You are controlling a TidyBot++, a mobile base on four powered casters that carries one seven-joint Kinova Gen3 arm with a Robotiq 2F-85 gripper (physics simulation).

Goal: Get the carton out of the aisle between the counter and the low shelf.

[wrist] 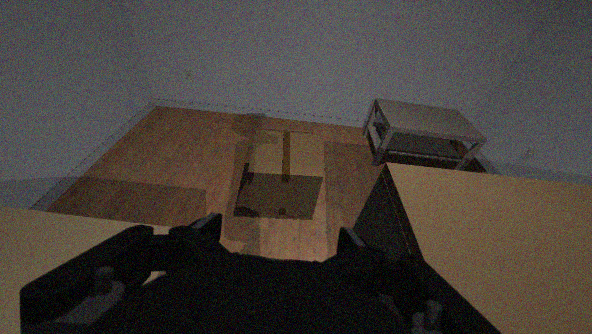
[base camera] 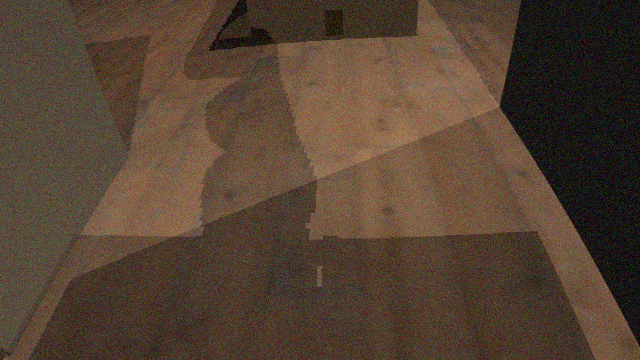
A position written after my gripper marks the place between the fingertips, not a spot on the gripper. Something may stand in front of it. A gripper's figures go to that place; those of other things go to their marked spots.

Labels:
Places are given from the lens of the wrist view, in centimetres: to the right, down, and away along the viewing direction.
my gripper [wrist: 280, 233]: -1, 5, 16
counter [wrist: 508, 245]: 51, 19, 49

